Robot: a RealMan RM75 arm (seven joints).
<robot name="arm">
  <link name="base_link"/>
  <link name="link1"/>
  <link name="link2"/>
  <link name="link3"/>
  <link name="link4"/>
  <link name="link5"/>
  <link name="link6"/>
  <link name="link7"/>
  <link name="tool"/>
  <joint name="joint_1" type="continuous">
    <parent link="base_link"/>
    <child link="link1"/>
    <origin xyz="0 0 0.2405" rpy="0 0 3.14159"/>
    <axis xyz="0 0 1"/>
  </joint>
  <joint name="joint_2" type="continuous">
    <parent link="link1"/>
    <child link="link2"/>
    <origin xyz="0 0 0" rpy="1.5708 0 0"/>
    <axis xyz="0 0 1"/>
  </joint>
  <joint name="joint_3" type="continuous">
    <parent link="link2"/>
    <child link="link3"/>
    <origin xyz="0 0.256 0" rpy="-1.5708 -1.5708 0"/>
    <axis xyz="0 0 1"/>
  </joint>
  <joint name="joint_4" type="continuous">
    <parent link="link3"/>
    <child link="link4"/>
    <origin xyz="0 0 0" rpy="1.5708 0 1.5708"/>
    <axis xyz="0 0 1"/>
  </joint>
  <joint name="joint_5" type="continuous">
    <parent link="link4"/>
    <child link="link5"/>
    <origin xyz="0 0.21 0" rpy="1.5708 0 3.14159"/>
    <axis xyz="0 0 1"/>
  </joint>
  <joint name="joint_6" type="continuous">
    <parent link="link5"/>
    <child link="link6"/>
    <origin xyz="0 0 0" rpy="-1.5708 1.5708 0"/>
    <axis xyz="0 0 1"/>
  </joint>
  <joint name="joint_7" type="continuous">
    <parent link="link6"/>
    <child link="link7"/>
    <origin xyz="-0.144 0 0" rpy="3.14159 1.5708 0"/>
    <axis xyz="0 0 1"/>
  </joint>
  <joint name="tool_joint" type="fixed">
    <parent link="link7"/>
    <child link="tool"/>
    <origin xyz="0 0 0" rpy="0 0 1.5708"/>
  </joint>
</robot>
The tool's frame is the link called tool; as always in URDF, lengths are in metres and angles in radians. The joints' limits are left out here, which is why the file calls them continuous.
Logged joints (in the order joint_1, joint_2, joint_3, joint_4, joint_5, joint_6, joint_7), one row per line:
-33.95, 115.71, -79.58, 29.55, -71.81, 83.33, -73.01
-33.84, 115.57, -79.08, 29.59, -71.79, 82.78, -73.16
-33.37, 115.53, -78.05, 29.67, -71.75, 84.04, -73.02
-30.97, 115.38, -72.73, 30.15, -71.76, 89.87, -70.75
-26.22, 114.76, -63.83, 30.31, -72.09, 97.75, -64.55
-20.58, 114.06, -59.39, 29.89, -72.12, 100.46, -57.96
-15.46, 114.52, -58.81, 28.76, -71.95, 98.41, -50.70
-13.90, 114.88, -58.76, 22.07, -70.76, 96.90, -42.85
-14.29, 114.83, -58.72, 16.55, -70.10, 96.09, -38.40
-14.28, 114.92, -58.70, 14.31, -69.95, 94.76, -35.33
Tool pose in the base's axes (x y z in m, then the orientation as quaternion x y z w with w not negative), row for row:
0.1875, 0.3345, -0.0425, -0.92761, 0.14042, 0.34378, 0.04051
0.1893, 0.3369, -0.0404, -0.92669, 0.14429, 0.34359, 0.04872
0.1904, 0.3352, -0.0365, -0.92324, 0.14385, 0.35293, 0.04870
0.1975, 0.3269, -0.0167, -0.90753, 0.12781, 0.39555, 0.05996
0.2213, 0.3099, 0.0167, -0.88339, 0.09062, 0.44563, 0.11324
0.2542, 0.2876, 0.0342, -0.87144, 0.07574, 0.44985, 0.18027
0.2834, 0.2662, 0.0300, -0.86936, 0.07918, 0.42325, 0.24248
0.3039, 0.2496, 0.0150, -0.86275, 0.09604, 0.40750, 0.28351
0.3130, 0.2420, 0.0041, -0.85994, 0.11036, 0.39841, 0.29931
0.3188, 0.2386, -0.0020, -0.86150, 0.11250, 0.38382, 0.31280
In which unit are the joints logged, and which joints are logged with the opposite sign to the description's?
The joints are logged in degrees. Opposite sign: joint_1, joint_4, joint_6, joint_7.
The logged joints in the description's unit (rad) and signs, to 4 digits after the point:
0.5925, 2.0195, -1.3889, -0.5157, -1.2533, -1.4544, 1.2743
0.5906, 2.0171, -1.3802, -0.5164, -1.2530, -1.4448, 1.2769
0.5824, 2.0164, -1.3622, -0.5178, -1.2523, -1.4668, 1.2744
0.5405, 2.0138, -1.2694, -0.5262, -1.2524, -1.5685, 1.2348
0.4576, 2.0029, -1.1140, -0.5290, -1.2582, -1.7061, 1.1266
0.3592, 1.9907, -1.0366, -0.5217, -1.2587, -1.7534, 1.0116
0.2698, 1.9988, -1.0264, -0.5020, -1.2558, -1.7176, 0.8849
0.2426, 2.0050, -1.0256, -0.3852, -1.2350, -1.6912, 0.7479
0.2494, 2.0042, -1.0249, -0.2889, -1.2235, -1.6771, 0.6702
0.2492, 2.0057, -1.0245, -0.2498, -1.2209, -1.6539, 0.6166

